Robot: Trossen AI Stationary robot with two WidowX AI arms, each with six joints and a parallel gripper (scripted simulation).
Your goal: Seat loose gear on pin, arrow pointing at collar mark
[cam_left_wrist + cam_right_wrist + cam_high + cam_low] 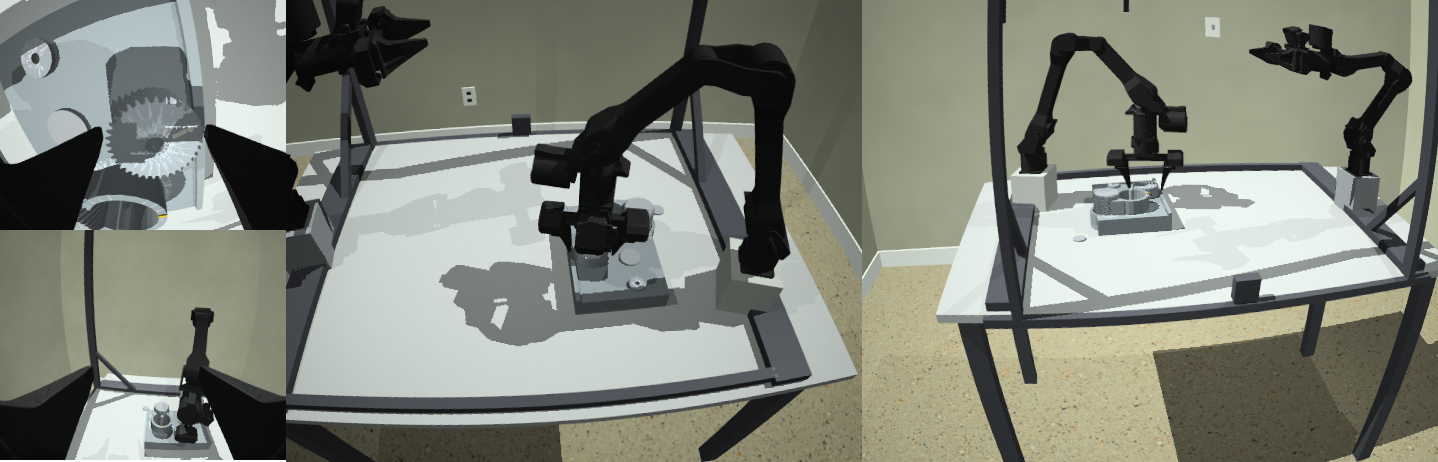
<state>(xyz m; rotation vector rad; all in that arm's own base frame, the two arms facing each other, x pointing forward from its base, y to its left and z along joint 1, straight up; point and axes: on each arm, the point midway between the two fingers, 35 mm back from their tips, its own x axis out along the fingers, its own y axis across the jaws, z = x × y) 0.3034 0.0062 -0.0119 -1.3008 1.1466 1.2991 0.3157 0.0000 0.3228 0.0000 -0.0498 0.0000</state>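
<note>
The loose gear is 30 mm below my left hand.
</note>
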